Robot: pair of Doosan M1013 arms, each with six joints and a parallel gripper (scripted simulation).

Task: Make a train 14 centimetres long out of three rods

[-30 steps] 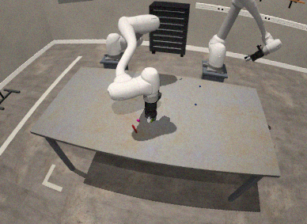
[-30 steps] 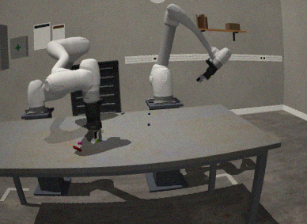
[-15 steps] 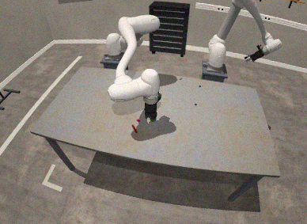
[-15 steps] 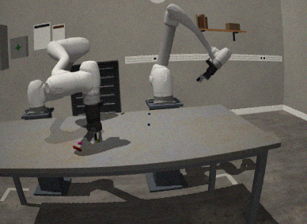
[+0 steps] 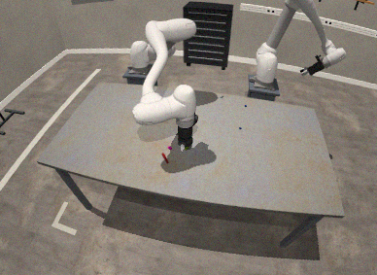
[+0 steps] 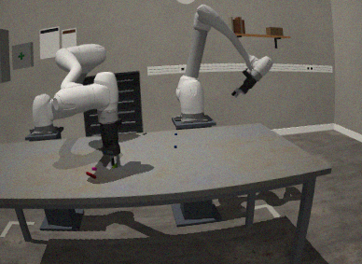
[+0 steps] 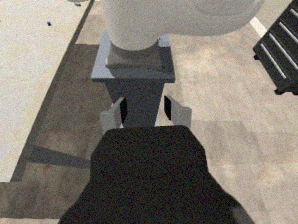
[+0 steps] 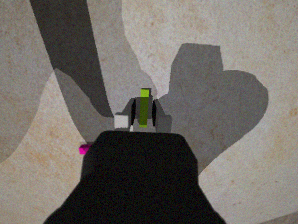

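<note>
Right now the lime rod is 2 cm below my right hand. Round my right hand: small grey piece (53 cm behind, 15 cm to the left, 2 cm below); red rod (11 cm ahead, 10 cm to the right, 2 cm below); magenta rod (3 cm ahead, 10 cm to the right, 2 cm below).
</note>
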